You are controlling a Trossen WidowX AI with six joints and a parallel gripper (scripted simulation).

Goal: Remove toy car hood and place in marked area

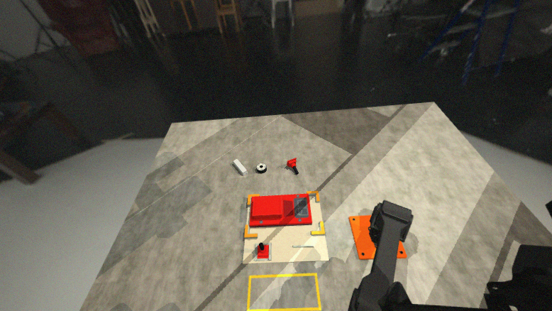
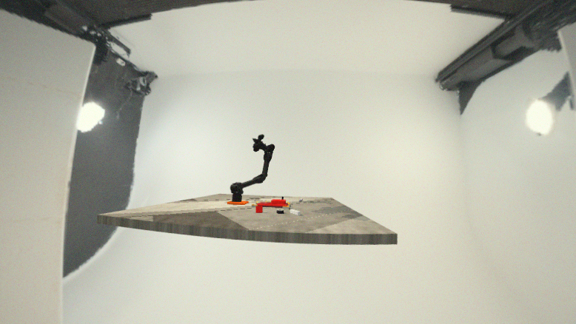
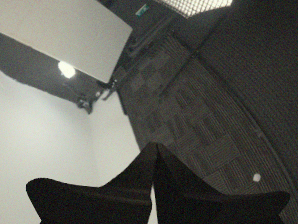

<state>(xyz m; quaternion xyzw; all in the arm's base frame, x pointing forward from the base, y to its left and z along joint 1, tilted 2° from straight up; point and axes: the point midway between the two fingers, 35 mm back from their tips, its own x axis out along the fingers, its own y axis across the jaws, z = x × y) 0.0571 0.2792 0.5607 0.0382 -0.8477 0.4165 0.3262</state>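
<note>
My gripper tip is now 540 mm above the red hood, 430 mm to the left of it and 290 mm short of it.
</note>
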